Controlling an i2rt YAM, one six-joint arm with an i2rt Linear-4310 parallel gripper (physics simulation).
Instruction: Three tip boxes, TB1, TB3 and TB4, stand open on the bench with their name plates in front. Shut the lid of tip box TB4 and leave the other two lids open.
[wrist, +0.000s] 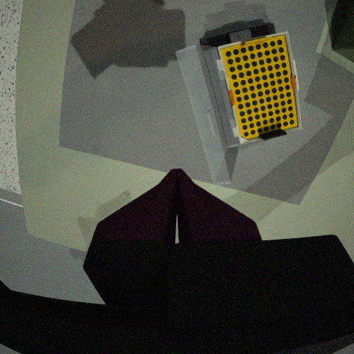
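Note:
One tip box (262, 87) is in the upper right of the wrist view. It has a yellow top with rows of dark holes, small orange tabs on its sides and a black tab at its near edge. A translucent grey panel (202, 115), seemingly its open lid, slants along its left side. No name plate can be read, so I cannot tell which box this is. The other two boxes cannot be made out. My gripper (176, 177) is shut and empty, with its dark maroon fingertips together, to the lower left of the box and apart from it in the view.
A black bracket-like part (240, 34) is at the far end of the box. A dark object (345, 25) shows partly at the top right corner. A large dark shadow falls on the grey surface (115, 110) at the upper left. A pale green area borders this surface.

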